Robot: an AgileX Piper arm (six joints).
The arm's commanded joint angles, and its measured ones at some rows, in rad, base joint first. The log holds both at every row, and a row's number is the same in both.
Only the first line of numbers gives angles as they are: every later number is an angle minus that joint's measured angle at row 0.
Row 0, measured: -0.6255 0.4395 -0.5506 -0.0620 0.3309 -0.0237
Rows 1 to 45, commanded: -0.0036 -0.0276 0.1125 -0.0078 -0.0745 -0.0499; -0.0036 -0.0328 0.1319 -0.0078 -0.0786 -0.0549; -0.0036 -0.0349 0.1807 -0.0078 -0.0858 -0.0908; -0.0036 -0.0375 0.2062 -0.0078 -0.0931 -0.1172; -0.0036 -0.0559 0.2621 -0.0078 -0.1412 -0.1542; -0.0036 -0.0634 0.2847 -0.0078 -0.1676 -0.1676; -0.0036 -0.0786 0.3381 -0.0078 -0.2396 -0.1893; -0.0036 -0.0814 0.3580 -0.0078 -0.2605 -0.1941; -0.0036 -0.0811 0.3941 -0.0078 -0.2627 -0.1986; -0.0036 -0.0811 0.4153 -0.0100 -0.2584 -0.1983; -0.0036 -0.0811 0.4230 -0.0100 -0.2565 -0.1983; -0.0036 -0.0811 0.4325 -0.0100 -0.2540 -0.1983; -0.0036 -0.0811 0.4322 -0.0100 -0.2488 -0.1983; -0.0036 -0.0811 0.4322 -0.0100 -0.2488 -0.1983; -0.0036 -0.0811 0.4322 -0.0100 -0.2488 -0.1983; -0.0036 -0.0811 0.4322 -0.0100 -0.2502 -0.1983; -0.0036 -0.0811 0.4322 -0.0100 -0.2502 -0.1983; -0.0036 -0.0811 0.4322 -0.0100 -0.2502 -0.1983; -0.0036 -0.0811 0.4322 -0.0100 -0.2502 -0.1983; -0.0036 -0.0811 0.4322 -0.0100 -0.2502 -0.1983; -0.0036 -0.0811 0.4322 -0.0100 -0.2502 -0.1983; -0.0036 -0.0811 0.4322 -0.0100 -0.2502 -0.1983; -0.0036 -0.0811 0.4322 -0.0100 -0.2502 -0.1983; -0.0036 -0.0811 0.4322 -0.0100 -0.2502 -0.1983; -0.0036 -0.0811 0.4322 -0.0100 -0.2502 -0.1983; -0.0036 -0.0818 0.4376 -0.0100 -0.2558 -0.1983; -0.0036 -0.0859 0.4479 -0.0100 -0.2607 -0.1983; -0.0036 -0.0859 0.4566 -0.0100 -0.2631 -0.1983; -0.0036 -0.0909 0.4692 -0.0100 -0.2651 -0.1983; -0.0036 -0.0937 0.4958 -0.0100 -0.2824 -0.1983; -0.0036 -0.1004 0.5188 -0.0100 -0.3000 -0.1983; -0.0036 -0.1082 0.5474 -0.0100 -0.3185 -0.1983; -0.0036 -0.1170 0.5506 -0.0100 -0.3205 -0.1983; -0.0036 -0.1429 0.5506 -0.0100 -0.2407 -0.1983; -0.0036 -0.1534 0.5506 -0.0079 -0.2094 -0.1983; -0.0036 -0.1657 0.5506 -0.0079 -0.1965 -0.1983; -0.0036 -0.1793 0.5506 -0.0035 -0.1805 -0.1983; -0.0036 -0.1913 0.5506 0.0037 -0.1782 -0.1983; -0.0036 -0.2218 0.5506 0.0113 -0.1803 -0.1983; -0.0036 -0.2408 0.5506 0.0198 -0.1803 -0.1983; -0.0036 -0.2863 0.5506 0.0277 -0.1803 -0.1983; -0.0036 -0.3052 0.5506 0.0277 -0.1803 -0.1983; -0.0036 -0.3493 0.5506 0.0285 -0.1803 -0.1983; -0.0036 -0.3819 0.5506 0.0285 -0.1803 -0.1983; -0.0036 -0.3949 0.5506 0.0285 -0.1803 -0.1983
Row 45, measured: 0.0000 -0.3405 0.5468 0.0280 -0.1851 -0.1926
